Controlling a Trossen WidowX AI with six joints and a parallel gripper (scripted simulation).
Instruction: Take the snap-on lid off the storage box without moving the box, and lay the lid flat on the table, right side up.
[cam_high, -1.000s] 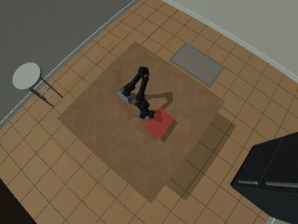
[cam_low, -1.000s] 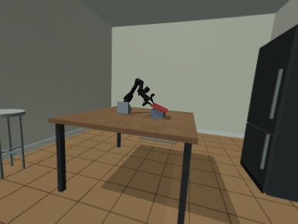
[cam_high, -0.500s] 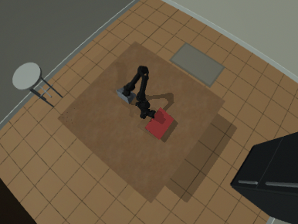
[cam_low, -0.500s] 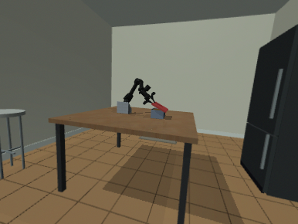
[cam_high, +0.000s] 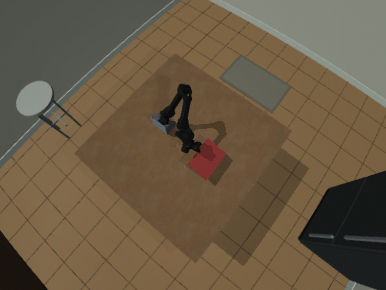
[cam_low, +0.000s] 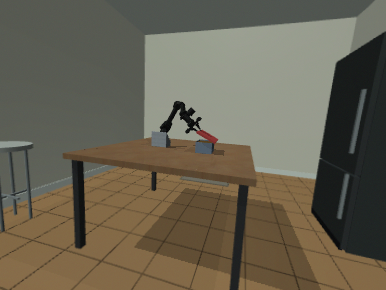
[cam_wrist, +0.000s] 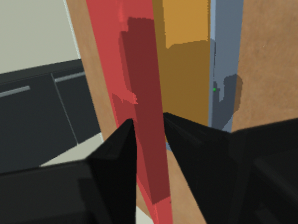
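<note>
The red lid lies 70 mm ahead of my gripper tip, 10 mm to the left of it and 30 mm below it. Round my gripper tip: storage box: 50 mm ahead, 10 mm to the left, 130 mm below.
</note>
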